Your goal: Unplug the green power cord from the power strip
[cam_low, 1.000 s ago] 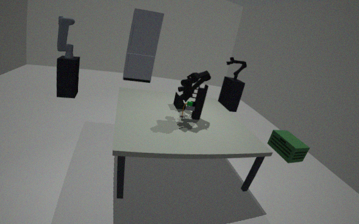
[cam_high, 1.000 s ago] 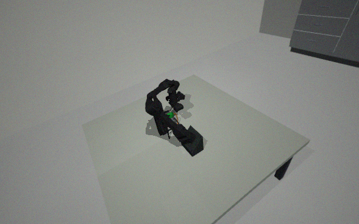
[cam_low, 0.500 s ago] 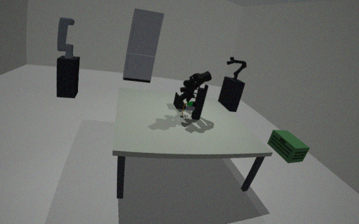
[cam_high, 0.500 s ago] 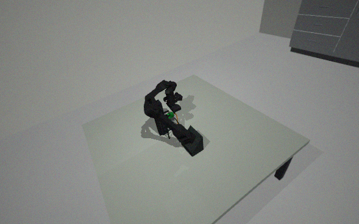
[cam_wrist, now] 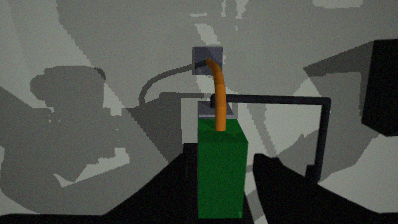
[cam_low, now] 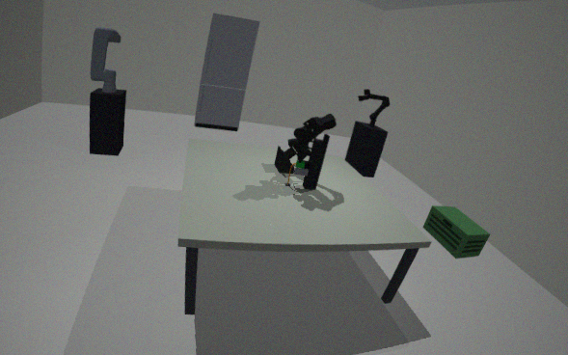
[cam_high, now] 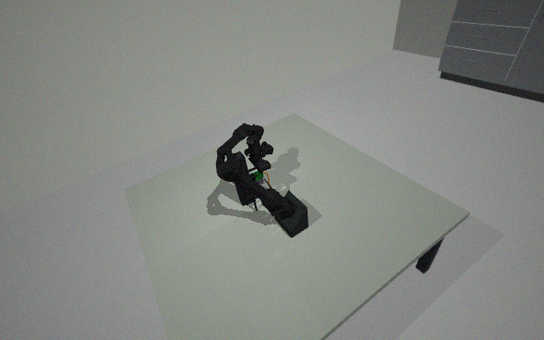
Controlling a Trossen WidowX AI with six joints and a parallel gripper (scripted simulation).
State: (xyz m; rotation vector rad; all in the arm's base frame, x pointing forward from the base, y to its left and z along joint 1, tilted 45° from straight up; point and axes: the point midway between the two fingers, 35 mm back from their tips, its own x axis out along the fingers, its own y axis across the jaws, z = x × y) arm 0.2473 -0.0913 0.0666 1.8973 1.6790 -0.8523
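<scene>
My gripper tip is now 3 cm to the right of the green plug and 1 cm above it.
</scene>
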